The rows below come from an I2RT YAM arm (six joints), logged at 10 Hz.
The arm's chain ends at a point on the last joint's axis. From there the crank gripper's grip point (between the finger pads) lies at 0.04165 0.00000 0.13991 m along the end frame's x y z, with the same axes.
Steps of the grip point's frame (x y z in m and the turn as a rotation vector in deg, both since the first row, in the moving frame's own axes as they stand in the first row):
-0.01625 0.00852 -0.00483 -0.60 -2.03 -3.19
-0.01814 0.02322 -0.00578 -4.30 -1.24 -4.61
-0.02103 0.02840 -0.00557 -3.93 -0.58 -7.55
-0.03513 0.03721 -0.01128 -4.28 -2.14 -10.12
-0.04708 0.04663 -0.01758 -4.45 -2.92 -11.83
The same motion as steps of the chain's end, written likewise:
-0.01125 0.00923 -0.00622 -0.60 -2.03 -3.19
-0.01540 0.01593 -0.00638 -4.30 -1.24 -4.61
-0.01989 0.02420 -0.00584 -3.93 -0.58 -7.55
-0.03018 0.03362 -0.01261 -4.28 -2.14 -10.12
-0.04019 0.04357 -0.01942 -4.45 -2.92 -11.83

